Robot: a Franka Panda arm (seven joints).
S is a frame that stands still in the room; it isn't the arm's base.
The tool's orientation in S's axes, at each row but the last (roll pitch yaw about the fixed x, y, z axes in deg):
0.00 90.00 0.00
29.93 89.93 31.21
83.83 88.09 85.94
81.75 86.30 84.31
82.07 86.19 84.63
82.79 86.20 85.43
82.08 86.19 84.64
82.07 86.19 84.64
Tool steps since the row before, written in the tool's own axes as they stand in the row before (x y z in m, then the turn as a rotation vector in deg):
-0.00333 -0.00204 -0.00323 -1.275 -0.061 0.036
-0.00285 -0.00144 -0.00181 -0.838 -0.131 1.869
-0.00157 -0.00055 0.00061 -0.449 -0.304 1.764
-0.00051 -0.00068 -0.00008 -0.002 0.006 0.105
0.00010 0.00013 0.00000 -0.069 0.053 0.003
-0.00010 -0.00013 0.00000 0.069 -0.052 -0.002
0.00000 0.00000 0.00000 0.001 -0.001 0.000
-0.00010 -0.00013 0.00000 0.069 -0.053 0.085
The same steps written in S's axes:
-0.00323 -0.00204 0.00333 0.036 -0.061 1.275
-0.00178 -0.00148 0.00285 1.871 -0.090 0.840
0.00063 -0.00058 0.00155 1.773 -0.254 0.445
-0.00005 -0.00071 0.00046 0.105 0.011 0.003
-0.00001 0.00014 -0.00009 0.000 0.048 0.072
0.00001 -0.00014 0.00009 0.001 -0.047 -0.072
0.00000 0.00000 0.00000 0.000 -0.001 -0.001
0.00001 -0.00014 0.00009 0.088 -0.044 -0.072

